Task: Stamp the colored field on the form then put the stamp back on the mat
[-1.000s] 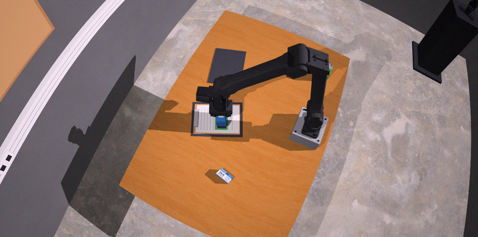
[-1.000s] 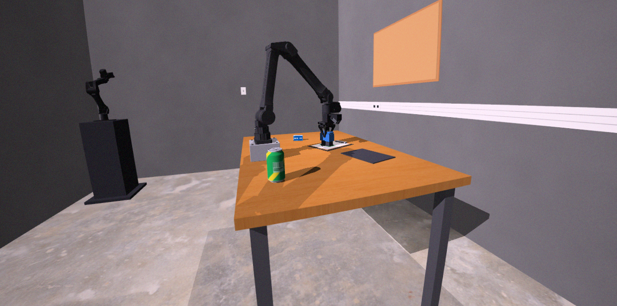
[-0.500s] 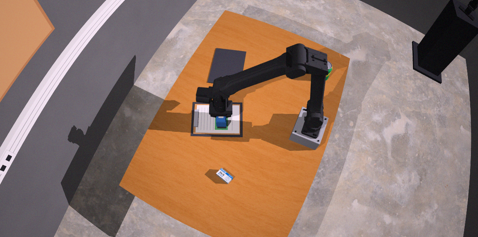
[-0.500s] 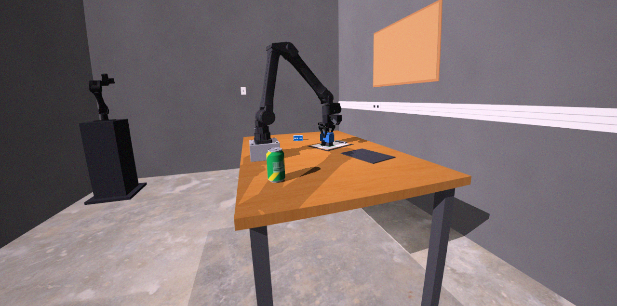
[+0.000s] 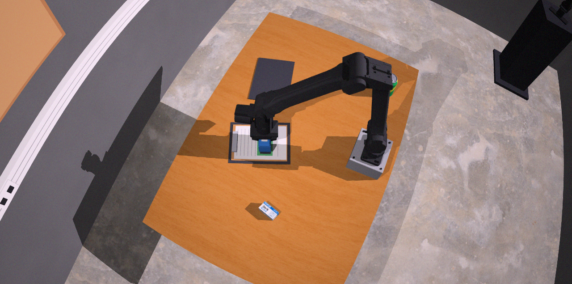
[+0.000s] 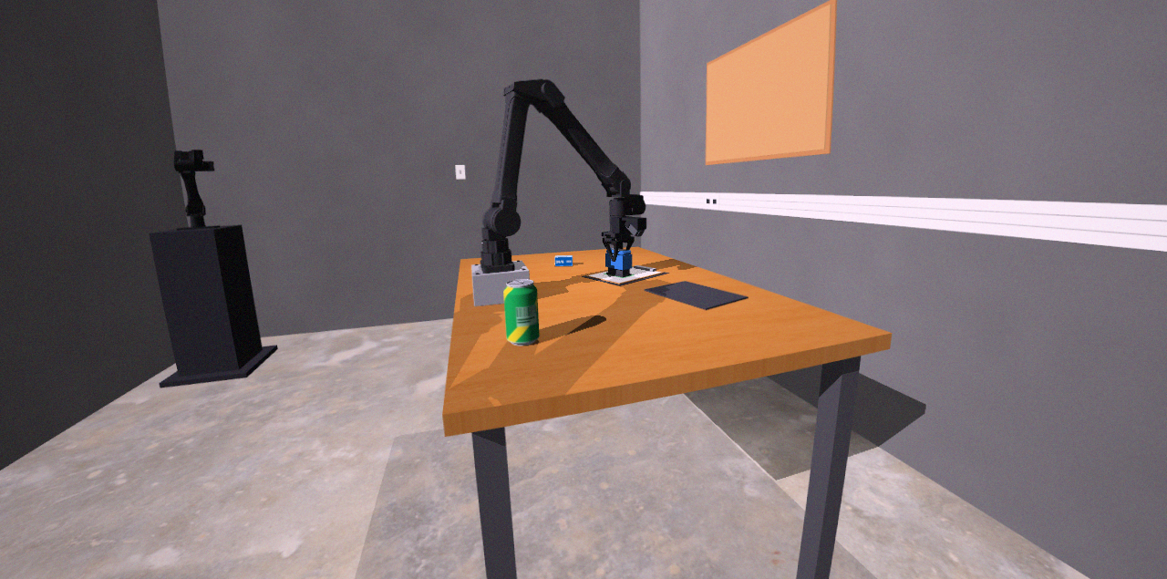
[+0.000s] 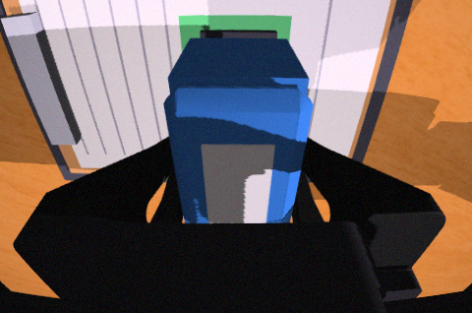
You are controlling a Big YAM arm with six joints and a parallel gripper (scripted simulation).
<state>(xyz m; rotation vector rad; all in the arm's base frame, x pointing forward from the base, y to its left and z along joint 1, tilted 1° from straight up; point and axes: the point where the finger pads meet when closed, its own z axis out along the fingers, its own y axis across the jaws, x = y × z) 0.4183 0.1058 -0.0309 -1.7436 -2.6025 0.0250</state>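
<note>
Now: hand 20 mm above the blue stamp. Also, from my hand: clipboard (40 mm ahead, 10 mm to the left, 60 mm below); then dark mat (100 mm ahead, 300 mm to the right, 60 mm below); then white box (120 mm behind, 260 mm to the left, 40 mm below).
</note>
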